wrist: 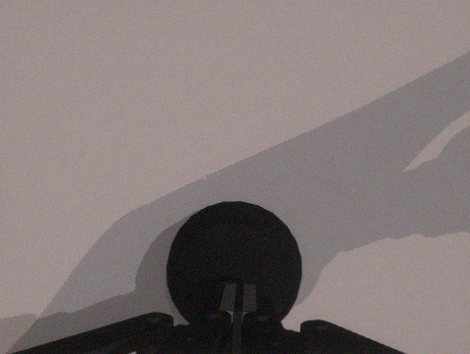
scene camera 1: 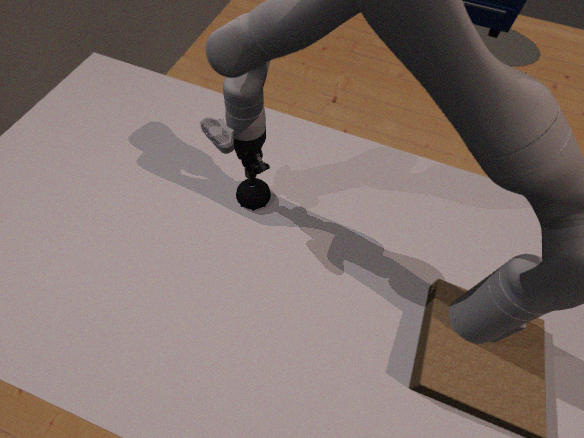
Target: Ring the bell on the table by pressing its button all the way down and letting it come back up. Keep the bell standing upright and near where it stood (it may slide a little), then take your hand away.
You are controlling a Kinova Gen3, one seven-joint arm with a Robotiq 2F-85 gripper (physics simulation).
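Where they show: gripper, fingertip midpoint: [wrist: 240, 305] [scene camera 1: 250, 176]; arm's base at its link origin: [scene camera 1: 471, 319].
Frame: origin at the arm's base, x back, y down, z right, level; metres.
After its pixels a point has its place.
A black, round, domed bell [scene camera 1: 253, 196] @[x -0.511, y 0.011, z 0.133 m] [wrist: 234, 240] @[x -0.536, y 0.009, z 0.138 m] stands upright on the white table top [scene camera 1: 200, 320] @[x -0.512, y 0.049, z -0.164 m] [wrist: 125, 90] @[x -0.526, y 0.049, z 0.022 m]. My gripper [scene camera 1: 251, 178] @[x -0.527, y -0.024, z 0.160 m] [wrist: 240, 305] @[x -0.527, y -0.024, z 0.160 m] is shut with nothing between its fingers and points down over the bell. In the scene view, its fingertips meet the top of the bell, where the button is. In the wrist view, the fingertips lie over the lower middle of the dome and hide the button. Whether they touch it or press it down cannot be told.
A brown wooden board [scene camera 1: 475, 372] @[x 0.011, y -0.005, z -0.099 m] lies at the lower right, under part of my arm [scene camera 1: 490, 310] @[x -0.023, y -0.122, z -0.028 m]. My arm arches over the right side of the table. A blue object [scene camera 1: 495, 12] shows at the top right, beyond the table. Arm shadows cross the white surface.
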